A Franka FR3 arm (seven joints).
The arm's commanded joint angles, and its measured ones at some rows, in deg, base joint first. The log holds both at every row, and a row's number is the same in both.
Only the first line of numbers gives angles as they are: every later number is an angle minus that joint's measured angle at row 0.
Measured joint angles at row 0:
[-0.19, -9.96, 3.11, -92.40, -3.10, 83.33, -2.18]
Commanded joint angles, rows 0 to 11:
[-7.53, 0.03, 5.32, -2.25, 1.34, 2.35, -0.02]
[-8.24, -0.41, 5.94, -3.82, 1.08, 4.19, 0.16]
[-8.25, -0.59, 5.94, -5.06, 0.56, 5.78, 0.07]
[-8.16, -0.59, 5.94, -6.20, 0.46, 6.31, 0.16]
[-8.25, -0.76, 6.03, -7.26, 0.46, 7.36, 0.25]
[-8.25, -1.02, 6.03, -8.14, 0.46, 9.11, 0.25]
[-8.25, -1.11, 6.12, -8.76, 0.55, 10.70, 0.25]
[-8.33, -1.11, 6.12, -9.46, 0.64, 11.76, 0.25]
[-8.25, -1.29, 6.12, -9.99, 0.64, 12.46, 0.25]
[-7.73, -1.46, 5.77, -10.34, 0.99, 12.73, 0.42]
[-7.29, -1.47, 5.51, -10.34, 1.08, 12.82, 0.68]
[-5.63, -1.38, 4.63, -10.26, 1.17, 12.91, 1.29]
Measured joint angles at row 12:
[-6.98, 0.37, 5.20, -8.11, 0.11, 11.15, 0.11]
